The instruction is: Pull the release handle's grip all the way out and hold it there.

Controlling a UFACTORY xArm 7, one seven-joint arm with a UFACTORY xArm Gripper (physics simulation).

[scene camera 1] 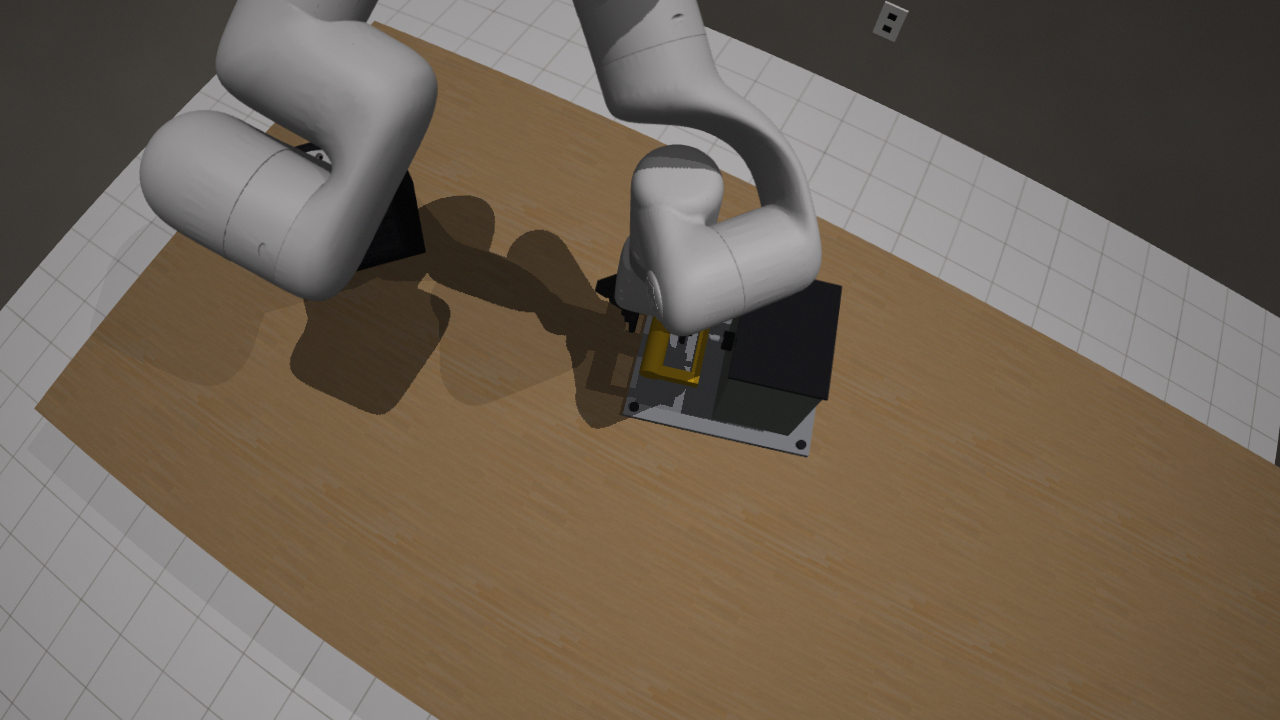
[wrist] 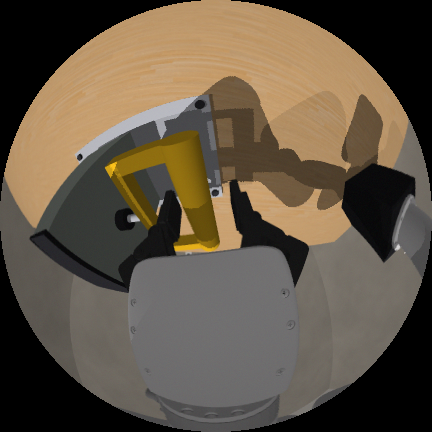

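The yellow release handle is a rectangular frame with a thick round grip (scene camera 1: pixel 656 360) (wrist: pixel 185 175), standing out from the dark housing on a grey base plate (scene camera 1: pixel 716 428) (wrist: pixel 150 114). My gripper (scene camera 1: pixel 657 329) (wrist: pixel 202 194) is partly open, with its black fingers on either side of the grip near one end. In the wrist view the left finger is at the handle frame's opening and the right finger is on the outer side. A gap shows between the grip and the right finger. Contact with the left finger is unclear. The scene view partly hides the fingers behind the arm.
The dark box-shaped housing (scene camera 1: pixel 783 340) (wrist: pixel 90 200) stands beside the handle. A black knob (scene camera 1: pixel 727 340) (wrist: pixel 121 219) on a light rod is between them. A black block (scene camera 1: pixel 398 234) (wrist: pixel 377 205) with a large grey arm link stands farther off on the wooden table (scene camera 1: pixel 850 573) (wrist: pixel 200 45).
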